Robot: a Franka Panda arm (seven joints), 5 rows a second.
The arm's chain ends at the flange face. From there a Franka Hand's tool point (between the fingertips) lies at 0.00 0.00 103.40 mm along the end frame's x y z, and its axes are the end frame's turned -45 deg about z.
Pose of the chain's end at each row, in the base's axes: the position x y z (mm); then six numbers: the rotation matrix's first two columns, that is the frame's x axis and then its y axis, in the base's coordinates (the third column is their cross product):
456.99, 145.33, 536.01, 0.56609, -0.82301, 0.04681, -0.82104, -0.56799, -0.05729
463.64, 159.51, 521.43, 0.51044, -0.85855, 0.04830, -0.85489, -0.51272, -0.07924
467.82, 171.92, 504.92, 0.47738, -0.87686, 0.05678, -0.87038, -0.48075, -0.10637
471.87, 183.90, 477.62, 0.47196, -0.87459, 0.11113, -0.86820, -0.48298, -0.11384
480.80, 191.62, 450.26, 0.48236, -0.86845, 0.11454, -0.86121, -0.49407, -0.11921
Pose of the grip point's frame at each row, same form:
464.61, 144.71, 432.89, 0.98085, -0.18033, 0.07361, -0.18028, -0.98359, -0.00741
473.24, 159.42, 418.48, 0.96543, -0.24454, 0.09018, -0.24356, -0.96963, -0.02188
480.29, 172.06, 402.27, 0.95301, -0.28009, 0.11536, -0.27789, -0.95998, -0.03507
487.71, 179.48, 375.54, 0.94764, -0.27691, 0.15908, -0.28018, -0.95995, -0.00192
497.36, 187.37, 348.28, 0.95005, -0.26473, 0.16529, -0.26789, -0.96345, -0.00330

